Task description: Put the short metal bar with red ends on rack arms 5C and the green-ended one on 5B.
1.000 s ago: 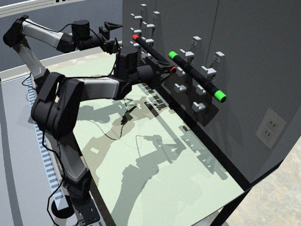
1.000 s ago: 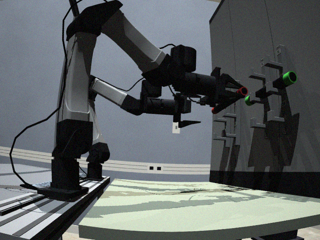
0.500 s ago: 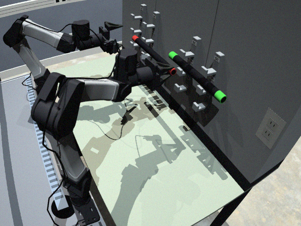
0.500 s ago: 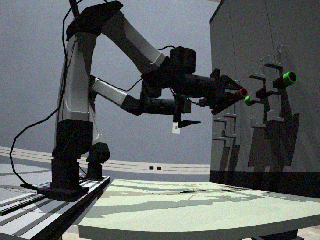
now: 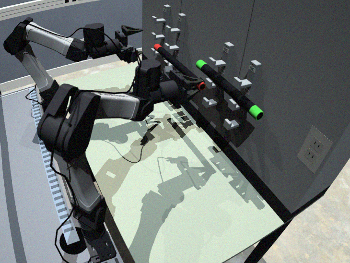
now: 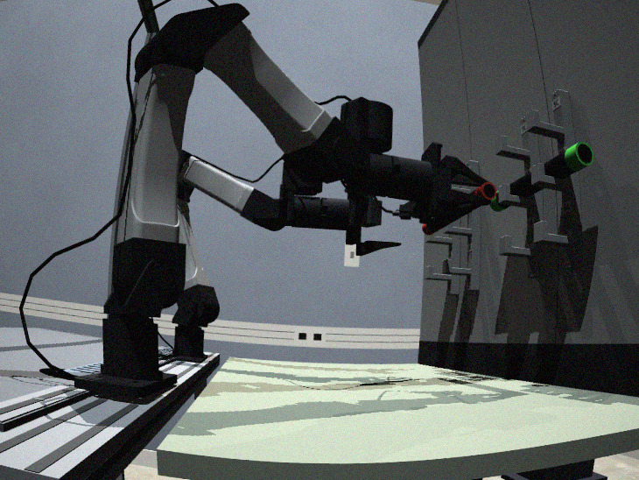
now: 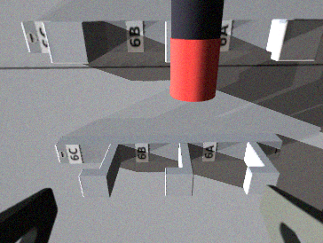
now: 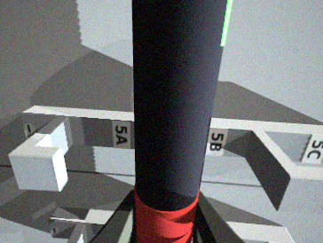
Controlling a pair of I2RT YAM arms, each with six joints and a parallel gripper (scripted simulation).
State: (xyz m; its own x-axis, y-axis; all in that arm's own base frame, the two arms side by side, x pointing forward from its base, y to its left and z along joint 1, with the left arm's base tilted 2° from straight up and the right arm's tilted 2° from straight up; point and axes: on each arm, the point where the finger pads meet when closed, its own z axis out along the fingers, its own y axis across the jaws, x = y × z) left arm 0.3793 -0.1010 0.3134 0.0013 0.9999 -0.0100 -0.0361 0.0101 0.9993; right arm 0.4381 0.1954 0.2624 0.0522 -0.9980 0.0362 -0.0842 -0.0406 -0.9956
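Right now the green-ended bar is 60 mm to the right of my right hand, 60 mm ahead of it and 10 mm above it. Also, from my right hand: red-ended bar (140 mm to the left); then wall panel (210 mm ahead, 170 mm above, 120 mm to the left); then outlet plate (390 mm to the right, 90 mm ahead, 20 mm above).
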